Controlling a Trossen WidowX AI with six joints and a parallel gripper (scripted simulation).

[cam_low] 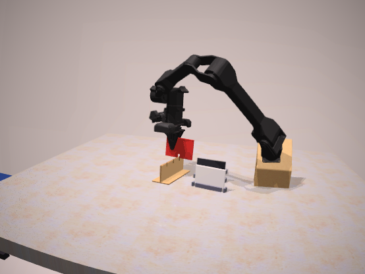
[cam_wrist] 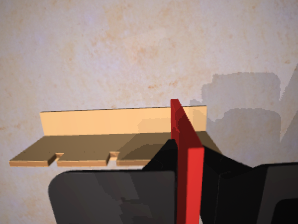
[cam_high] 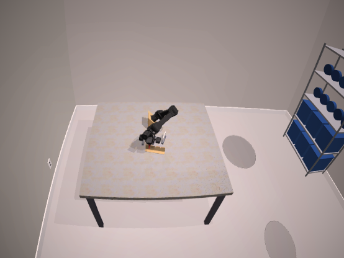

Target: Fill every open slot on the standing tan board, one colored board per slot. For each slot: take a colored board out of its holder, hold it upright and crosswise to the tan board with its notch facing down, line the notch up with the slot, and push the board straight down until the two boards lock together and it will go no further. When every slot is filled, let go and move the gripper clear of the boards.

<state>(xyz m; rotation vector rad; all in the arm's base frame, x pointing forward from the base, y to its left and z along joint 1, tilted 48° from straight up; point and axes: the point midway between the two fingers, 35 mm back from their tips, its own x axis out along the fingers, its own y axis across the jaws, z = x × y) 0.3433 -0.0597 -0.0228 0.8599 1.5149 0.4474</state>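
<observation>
The dark navy board is 14 cm behind my gripper tip, 6 cm to the left of it and 6 cm below it. Round my gripper tip: red board: 3 cm behind, 1 cm to the left; then white board: 15 cm behind, 15 cm to the left, 6 cm below; then tan board: 1 cm behind, 6 cm to the left, 6 cm below.
</observation>
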